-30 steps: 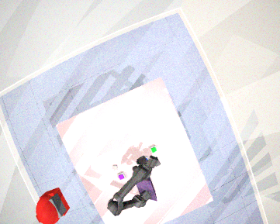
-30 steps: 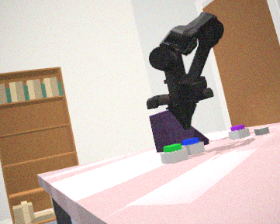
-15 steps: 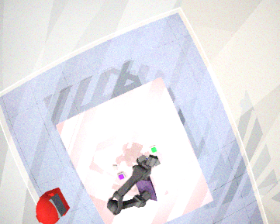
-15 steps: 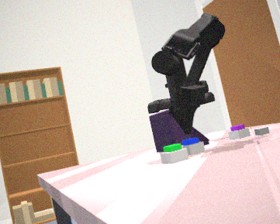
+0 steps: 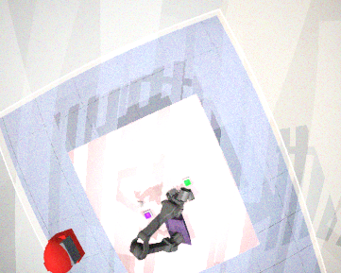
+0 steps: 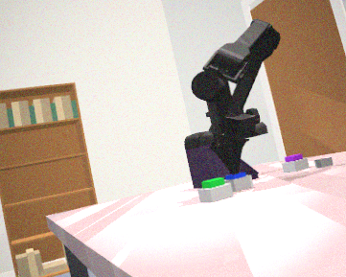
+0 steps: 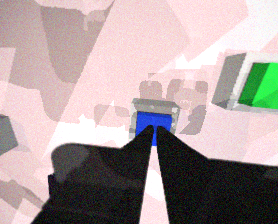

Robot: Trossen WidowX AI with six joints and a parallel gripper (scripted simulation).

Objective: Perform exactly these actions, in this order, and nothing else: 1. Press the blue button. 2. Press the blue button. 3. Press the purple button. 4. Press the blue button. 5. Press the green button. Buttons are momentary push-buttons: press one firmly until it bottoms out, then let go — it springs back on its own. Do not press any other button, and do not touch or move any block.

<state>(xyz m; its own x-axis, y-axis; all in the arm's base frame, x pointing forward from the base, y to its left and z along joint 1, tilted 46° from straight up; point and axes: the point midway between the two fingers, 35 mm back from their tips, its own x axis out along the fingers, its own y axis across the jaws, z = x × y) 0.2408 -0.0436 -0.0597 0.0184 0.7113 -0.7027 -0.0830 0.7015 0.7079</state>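
Now: the blue button 1 cm below my gripper tip. Round my gripper tip: purple button 6 cm behind, 21 cm to the left; green button 5 cm ahead, 8 cm to the right; small grey block 2 cm ahead, 24 cm to the left, 2 cm below.
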